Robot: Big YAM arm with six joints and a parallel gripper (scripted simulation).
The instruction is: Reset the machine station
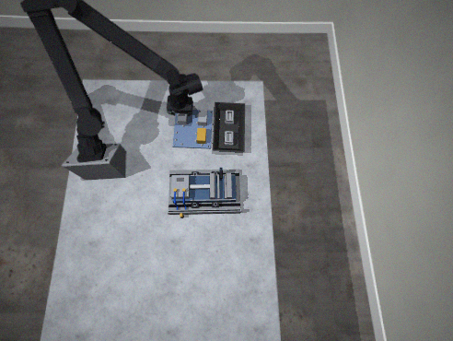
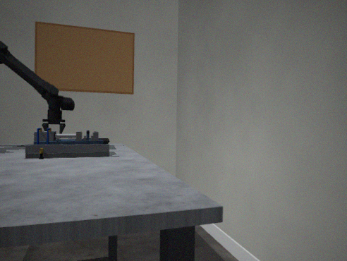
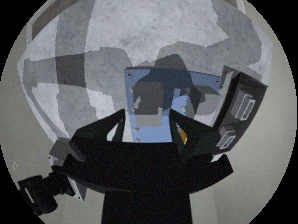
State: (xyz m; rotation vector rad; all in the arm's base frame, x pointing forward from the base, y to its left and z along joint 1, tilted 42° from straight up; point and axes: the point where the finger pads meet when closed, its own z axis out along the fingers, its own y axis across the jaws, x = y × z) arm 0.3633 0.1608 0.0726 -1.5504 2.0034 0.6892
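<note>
My hand is 3 cm above the gray block. Also, from my hand: yellow brass blank 11 cm to the right, 7 cm ahead, 3 cm below; then vise 35 cm to the right, 4 cm ahead, 2 cm below; then blue infeed plate 5 cm to the right, 5 cm below, 4 cm ahead.
</note>
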